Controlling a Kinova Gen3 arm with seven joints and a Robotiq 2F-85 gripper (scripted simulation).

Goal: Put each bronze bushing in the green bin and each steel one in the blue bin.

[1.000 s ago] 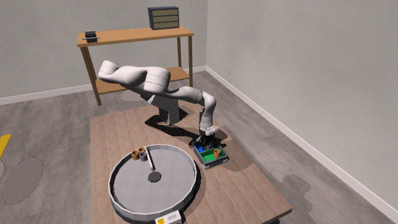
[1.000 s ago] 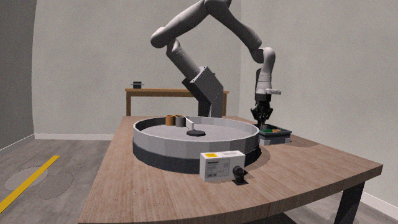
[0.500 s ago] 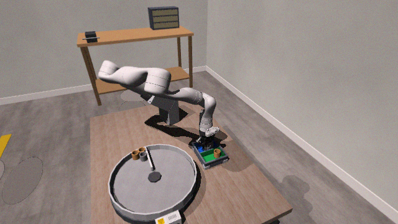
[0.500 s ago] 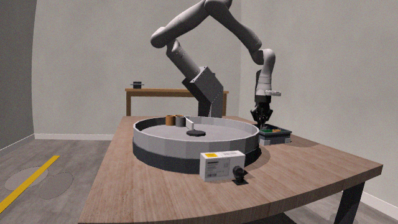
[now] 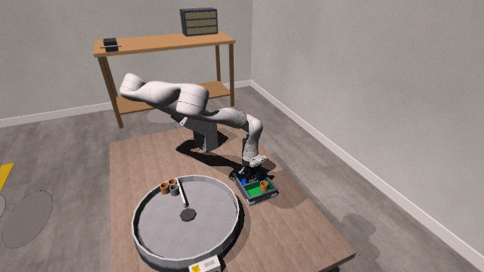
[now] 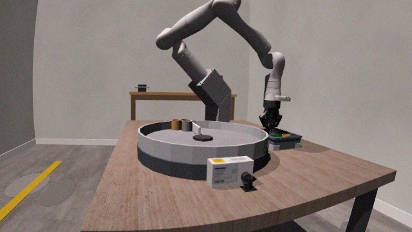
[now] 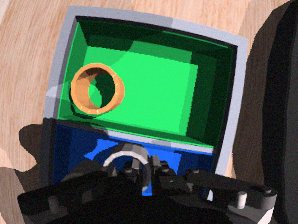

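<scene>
Now: the tray 30 mm ahead of my hand, 20 mm below it and 10 mm to the left of it. Round my hand: turntable: 340 mm to the right, 70 mm ahead, 10 mm above.
</scene>
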